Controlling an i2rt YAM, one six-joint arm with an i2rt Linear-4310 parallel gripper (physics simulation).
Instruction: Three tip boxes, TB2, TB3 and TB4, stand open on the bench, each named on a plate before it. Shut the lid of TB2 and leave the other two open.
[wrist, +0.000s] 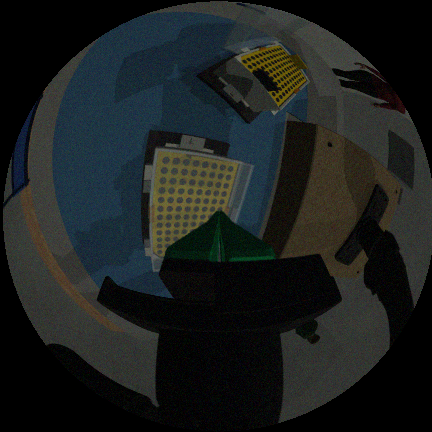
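Seen in the pictures: gripper, fingertip midpoint: (218, 216); arm's base, origin of the base link: (364, 227).
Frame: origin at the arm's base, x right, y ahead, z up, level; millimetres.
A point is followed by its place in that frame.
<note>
A tip box (192, 200) @[x -46, y 324, z -116 mm] with a yellow rack in a dark base lies near the middle of the wrist view. Its rack looks pale, seen through a clear lid (243, 192) @[x -32, y 277, z -116 mm] whose edge shows along the right side; I cannot tell whether the lid is fully down. A second tip box (280, 75) @[x 136, y 264, z -136 mm] is at the upper right, with a brighter, uncovered yellow rack and a faint clear lid shape beyond it. No name plate is readable, and a third box does not show. My gripper (218, 216) @[x -57, y 297, z -112 mm] is shut and empty, its green fingertips overlapping the middle box's lower right part in view.
A blue mat (95, 175) @[x -55, y 434, z -193 mm] lies under the boxes. A brown panel (335, 195) @[x 16, y 95, z -84 mm] with a dark handle-like bar (377, 200) @[x 67, y 25, z 7 mm] stands to the right, close to both boxes. A blue object (22, 155) is at the far left edge. A dark and red object (380, 90) is at the upper right.
</note>
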